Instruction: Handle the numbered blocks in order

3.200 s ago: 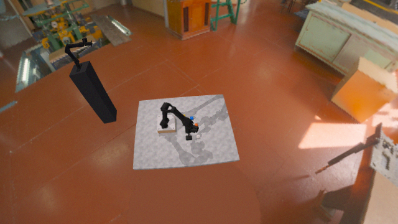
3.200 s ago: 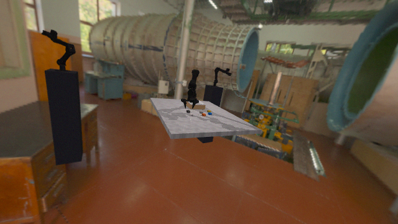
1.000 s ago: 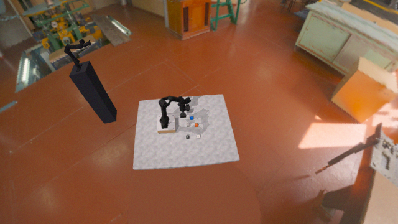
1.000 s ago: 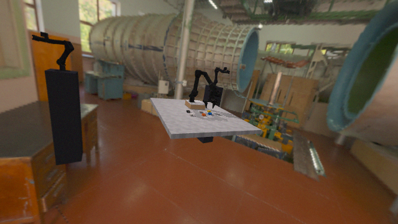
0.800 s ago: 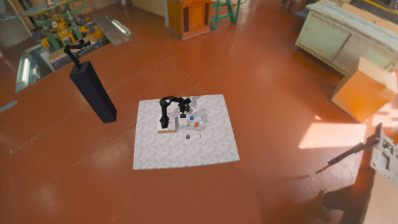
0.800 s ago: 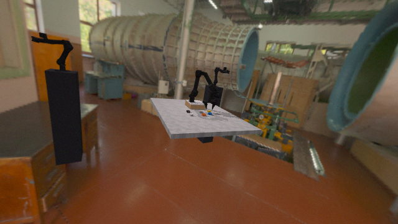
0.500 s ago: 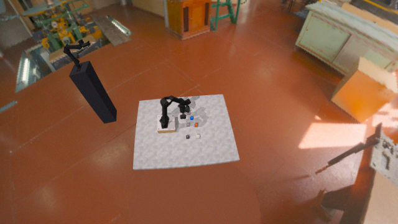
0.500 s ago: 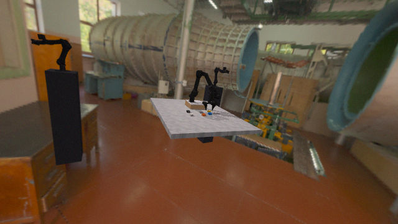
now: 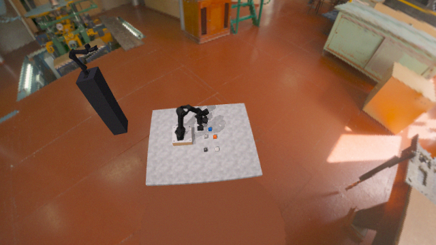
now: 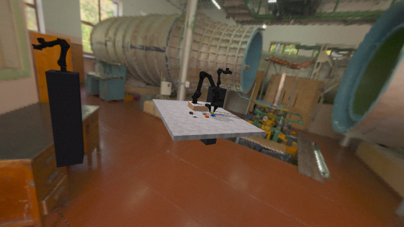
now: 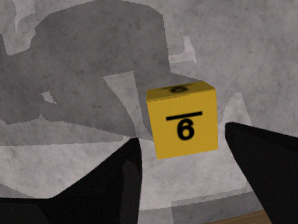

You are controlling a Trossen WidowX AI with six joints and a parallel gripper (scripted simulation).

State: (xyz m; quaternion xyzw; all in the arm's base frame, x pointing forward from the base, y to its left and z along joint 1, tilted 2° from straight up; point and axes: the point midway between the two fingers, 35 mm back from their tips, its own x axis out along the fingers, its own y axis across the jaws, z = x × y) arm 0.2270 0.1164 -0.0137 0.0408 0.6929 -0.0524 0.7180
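The yellow block is 10 mm ahead of my gripper tip. Round my gripper tip: blue block: 90 mm ahead, 50 mm to the right; orange block: 120 mm ahead, 150 mm to the right; grey block: 30 mm ahead, 130 mm to the right.
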